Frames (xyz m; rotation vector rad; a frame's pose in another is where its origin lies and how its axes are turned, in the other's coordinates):
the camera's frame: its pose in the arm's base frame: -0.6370 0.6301 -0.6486 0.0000 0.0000 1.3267
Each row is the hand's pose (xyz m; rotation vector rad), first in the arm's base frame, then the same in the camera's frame.
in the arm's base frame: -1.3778 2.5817 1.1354 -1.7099 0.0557 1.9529
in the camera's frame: 1.7147 1.1905 1.7840 -1.1028 0.9212 0.9170
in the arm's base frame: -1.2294 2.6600 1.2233 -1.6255 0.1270 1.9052
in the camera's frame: 1.8266 1.0654 1.8719 -1.0190 0.9329 0.8428
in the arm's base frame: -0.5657 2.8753 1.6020 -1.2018 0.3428 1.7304
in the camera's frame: 2.1959 0.4734 2.2506 -0.6436 0.8834 0.5592
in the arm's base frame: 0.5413 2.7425 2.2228 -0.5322 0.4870 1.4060
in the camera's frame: 2.3346 -0.6328 2.8714 -0.1095 0.6520 0.1319
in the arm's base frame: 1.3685 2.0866 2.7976 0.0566 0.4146 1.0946
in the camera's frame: 1.8980 -1.5940 3.4462 0.2854 0.2778 -0.2140
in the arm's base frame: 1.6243 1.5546 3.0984 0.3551 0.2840 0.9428
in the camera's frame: 1.4436 -1.9708 3.7470 0.4401 0.0050 -0.3621
